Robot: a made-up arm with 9 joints. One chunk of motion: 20 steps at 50 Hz.
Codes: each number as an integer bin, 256 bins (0 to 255) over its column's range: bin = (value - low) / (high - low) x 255, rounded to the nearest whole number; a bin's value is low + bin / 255 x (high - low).
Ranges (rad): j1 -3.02..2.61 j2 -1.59..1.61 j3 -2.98..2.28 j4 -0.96..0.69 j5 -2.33..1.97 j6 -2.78..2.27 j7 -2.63..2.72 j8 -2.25..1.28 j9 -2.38..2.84
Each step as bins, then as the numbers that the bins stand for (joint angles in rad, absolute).
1 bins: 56 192 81 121 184 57 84 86 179
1 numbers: -1.7836 0.8194 -1.3092 -0.1771 0.7727 -1.6512 -0.8676 -1.0595 1.2842
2 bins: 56 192 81 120 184 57 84 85 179
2 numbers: -1.7836 0.8194 -1.3092 -0.1835 0.7727 -1.6512 -0.8676 -1.0733 1.2842
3 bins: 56 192 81 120 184 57 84 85 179
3 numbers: -1.7836 0.8194 -1.3092 -0.1835 0.7727 -1.6512 -0.8676 -1.0733 1.2842
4 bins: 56 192 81 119 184 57 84 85 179
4 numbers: -1.7836 0.8194 -1.3092 -0.1900 0.7727 -1.6512 -0.8676 -1.0733 1.2842
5 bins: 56 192 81 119 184 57 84 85 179
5 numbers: -1.7836 0.8194 -1.3092 -0.1900 0.7727 -1.6512 -0.8676 -1.0733 1.2842
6 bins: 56 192 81 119 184 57 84 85 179
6 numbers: -1.7836 0.8194 -1.3092 -0.1900 0.7727 -1.6512 -0.8676 -1.0733 1.2842
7 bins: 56 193 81 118 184 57 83 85 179
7 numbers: -1.7836 0.8320 -1.3092 -0.1965 0.7727 -1.6512 -0.8886 -1.0733 1.2842
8 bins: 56 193 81 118 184 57 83 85 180
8 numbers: -1.7836 0.8320 -1.3092 -0.1965 0.7727 -1.6512 -0.8886 -1.0733 1.3047
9 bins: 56 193 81 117 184 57 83 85 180
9 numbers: -1.7836 0.8320 -1.3092 -0.2029 0.7727 -1.6512 -0.8886 -1.0733 1.3047
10 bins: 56 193 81 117 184 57 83 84 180
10 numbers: -1.7836 0.8320 -1.3092 -0.2029 0.7727 -1.6512 -0.8886 -1.0872 1.3047
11 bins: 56 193 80 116 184 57 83 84 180
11 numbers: -1.7836 0.8320 -1.3298 -0.2094 0.7727 -1.6512 -0.8886 -1.0872 1.3047
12 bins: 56 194 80 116 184 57 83 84 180
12 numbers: -1.7836 0.8445 -1.3298 -0.2094 0.7727 -1.6512 -0.8886 -1.0872 1.3047
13 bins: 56 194 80 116 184 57 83 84 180
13 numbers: -1.7836 0.8445 -1.3298 -0.2094 0.7727 -1.6512 -0.8886 -1.0872 1.3047
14 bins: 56 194 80 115 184 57 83 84 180
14 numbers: -1.7836 0.8445 -1.3298 -0.2159 0.7727 -1.6512 -0.8886 -1.0872 1.3047
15 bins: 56 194 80 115 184 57 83 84 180
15 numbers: -1.7836 0.8445 -1.3298 -0.2159 0.7727 -1.6512 -0.8886 -1.0872 1.3047
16 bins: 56 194 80 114 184 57 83 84 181
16 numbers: -1.7836 0.8445 -1.3298 -0.2224 0.7727 -1.6512 -0.8886 -1.0872 1.3252
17 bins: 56 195 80 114 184 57 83 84 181
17 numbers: -1.7836 0.8571 -1.3298 -0.2224 0.7727 -1.6512 -0.8886 -1.0872 1.3252
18 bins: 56 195 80 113 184 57 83 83 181
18 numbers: -1.7836 0.8571 -1.3298 -0.2288 0.7727 -1.6512 -0.8886 -1.1010 1.3252
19 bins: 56 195 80 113 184 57 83 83 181
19 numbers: -1.7836 0.8571 -1.3298 -0.2288 0.7727 -1.6512 -0.8886 -1.1010 1.3252
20 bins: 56 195 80 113 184 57 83 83 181
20 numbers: -1.7836 0.8571 -1.3298 -0.2288 0.7727 -1.6512 -0.8886 -1.1010 1.3252
